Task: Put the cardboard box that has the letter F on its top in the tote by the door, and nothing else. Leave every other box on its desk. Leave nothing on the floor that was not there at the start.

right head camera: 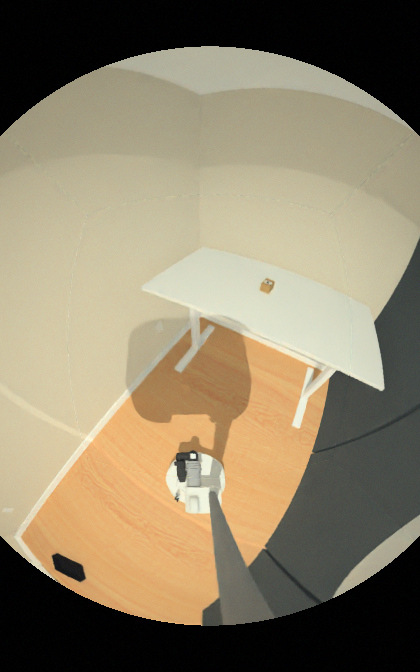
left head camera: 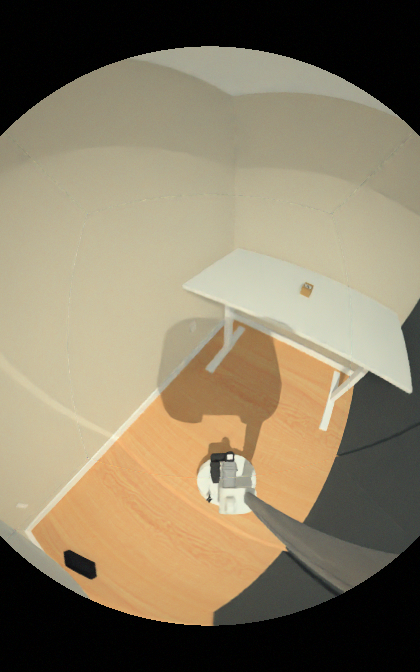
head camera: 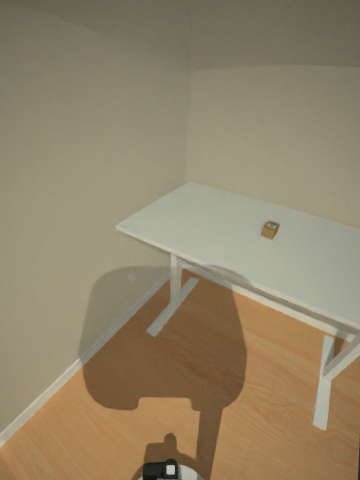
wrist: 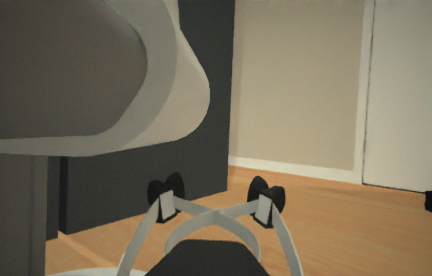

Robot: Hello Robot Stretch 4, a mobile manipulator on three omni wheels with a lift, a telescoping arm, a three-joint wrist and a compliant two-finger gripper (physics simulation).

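Places are measured from the robot's base along level axes (x ahead, y left, z up), in metres.
Pixels of known places: gripper, between the fingertips: (wrist: 216, 189).
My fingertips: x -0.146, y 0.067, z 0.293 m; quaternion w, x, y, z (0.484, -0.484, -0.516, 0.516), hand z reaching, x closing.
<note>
Ahead of a thing's pixels: the offset from my fingertips to its middle. "spot": to the spot under its first point. Level surfaces: height alone.
A small cardboard box {0.655 m up, 1.147 m ahead, 0.550 m right} (head camera: 270, 231) (left head camera: 306, 290) (right head camera: 266, 287) stands on the white desk {0.630 m up} (head camera: 175, 215) (left head camera: 240, 280) (right head camera: 200, 280), towards its back edge. Its top has a white label with a dark mark, too small to read. The black tote (left head camera: 80, 564) (right head camera: 69, 567) stands on the floor at the lower left of both side head views. Its edge also shows at the far right of the wrist view (wrist: 428, 201). My gripper (wrist: 216, 189) is open and empty, with its two dark fingertips wide apart, away from the desk and the box.
A dark grey partition (left head camera: 390, 410) (right head camera: 370, 410) (wrist: 205, 170) stands to the right of the desk in the side head views. A white door (wrist: 400, 100) is at the right of the wrist view. The desk's white legs {spot: 0.022 m up, 1.404 m ahead, 0.081 m right} (head camera: 175, 280) have long feet on the floor. Walls meet behind the desk.
</note>
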